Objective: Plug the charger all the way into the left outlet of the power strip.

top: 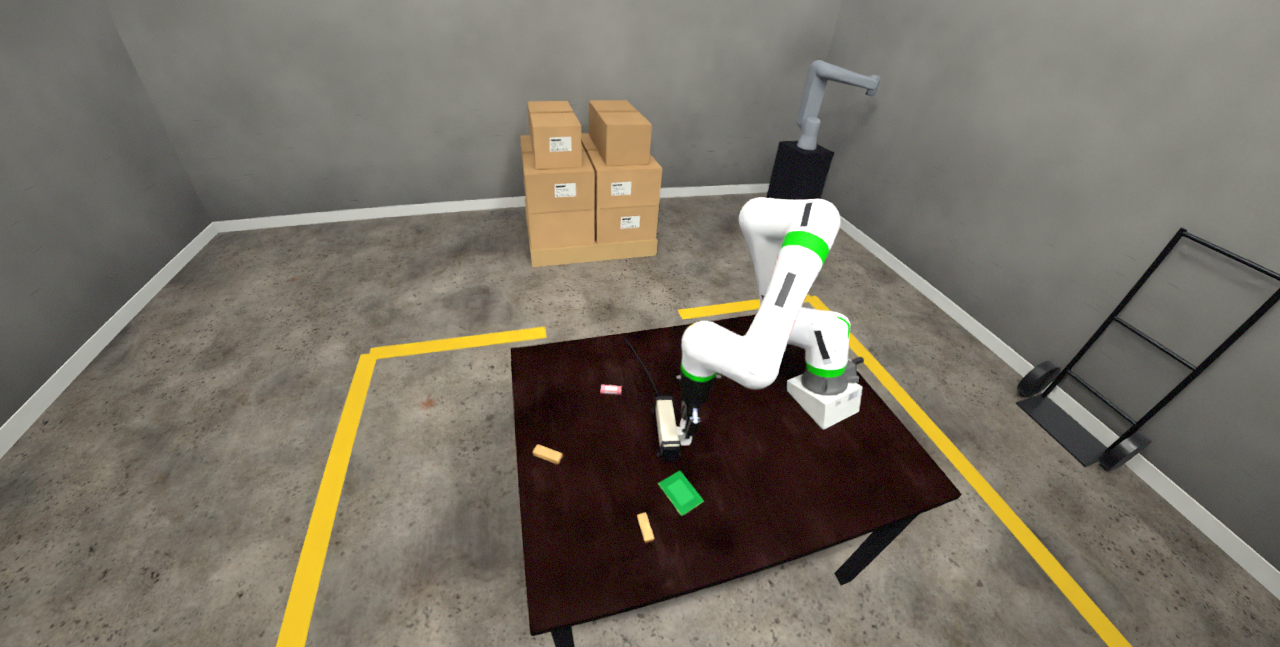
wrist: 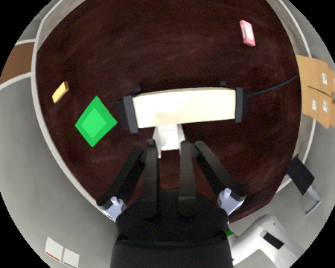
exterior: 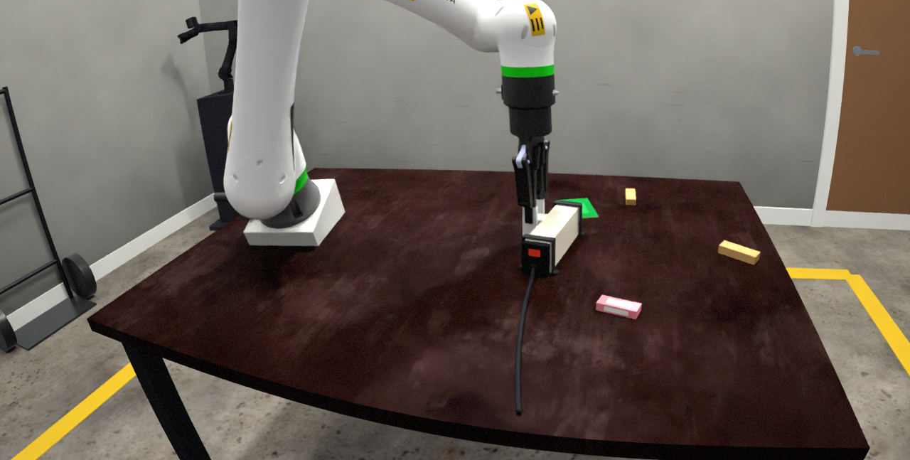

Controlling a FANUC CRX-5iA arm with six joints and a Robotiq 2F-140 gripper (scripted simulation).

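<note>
Right now the white charger is 1 cm below my hand and 1 cm ahead of it. From my hand the other things lie so: power strip 5 cm to the right, 5 cm ahead, 1 cm below; flat piece 15 cm to the left, 8 cm ahead, 4 cm below; red switch 14 cm to the right, 1 cm ahead.
</note>
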